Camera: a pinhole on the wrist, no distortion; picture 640 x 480 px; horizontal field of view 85.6 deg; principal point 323.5 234.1 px. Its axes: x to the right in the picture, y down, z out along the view. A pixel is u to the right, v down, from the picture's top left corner.
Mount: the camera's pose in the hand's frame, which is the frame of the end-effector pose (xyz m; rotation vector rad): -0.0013 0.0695 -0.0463 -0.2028 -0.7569 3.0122
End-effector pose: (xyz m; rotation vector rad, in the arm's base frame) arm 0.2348 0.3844 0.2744 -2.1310 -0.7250 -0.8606
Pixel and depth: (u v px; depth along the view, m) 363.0 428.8 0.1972
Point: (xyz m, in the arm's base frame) 0.1449 0.4983 0.2485
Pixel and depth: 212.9 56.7 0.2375
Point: 0.3834 0.5353 0.1625
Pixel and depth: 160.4 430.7 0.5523
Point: 0.1220 0.9564 0.4414
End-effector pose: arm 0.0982 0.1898 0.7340 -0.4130 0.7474 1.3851
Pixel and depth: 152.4 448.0 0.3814
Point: 0.4651 0.3656 0.7284
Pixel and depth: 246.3 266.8 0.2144
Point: 0.1803 0.2854 0.8108
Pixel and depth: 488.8 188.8 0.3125
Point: 0.1796 0.1976 1.0220
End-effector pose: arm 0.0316 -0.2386 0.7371 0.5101 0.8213 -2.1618
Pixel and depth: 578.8 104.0 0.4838
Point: 0.2781 -0.3279 1.2709
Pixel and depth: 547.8 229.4 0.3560
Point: 0.1248 -0.2227 1.1001
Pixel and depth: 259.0 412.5 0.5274
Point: -0.3382 -0.2429 1.1001
